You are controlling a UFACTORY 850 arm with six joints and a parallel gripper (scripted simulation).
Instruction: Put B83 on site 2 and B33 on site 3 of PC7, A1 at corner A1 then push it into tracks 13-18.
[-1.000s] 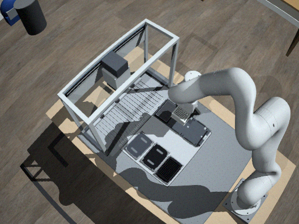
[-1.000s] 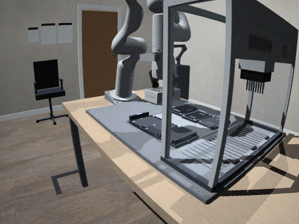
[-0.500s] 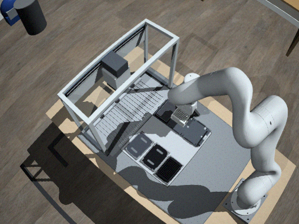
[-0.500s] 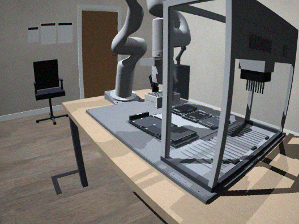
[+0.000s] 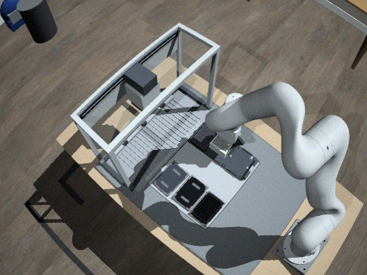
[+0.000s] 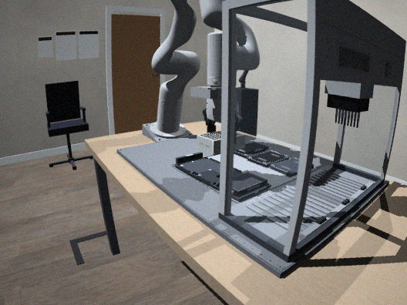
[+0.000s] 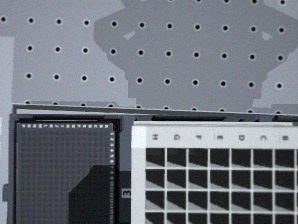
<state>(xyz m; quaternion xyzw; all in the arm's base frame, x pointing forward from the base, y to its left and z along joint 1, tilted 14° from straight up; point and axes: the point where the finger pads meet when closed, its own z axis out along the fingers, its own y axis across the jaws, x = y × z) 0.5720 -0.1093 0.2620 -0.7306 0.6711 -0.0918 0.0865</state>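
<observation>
Right now my hand is 10 mm past the plate carrier PC7 and 110 mm above it. The rest, counted from my hand: nest S2: 30 mm behind, 260 mm to the left, 120 mm below; frame post: 200 mm ahead, 130 mm to the right, 120 mm above; nest S3: 80 mm ahead, 270 mm to the left, 120 mm below.
</observation>
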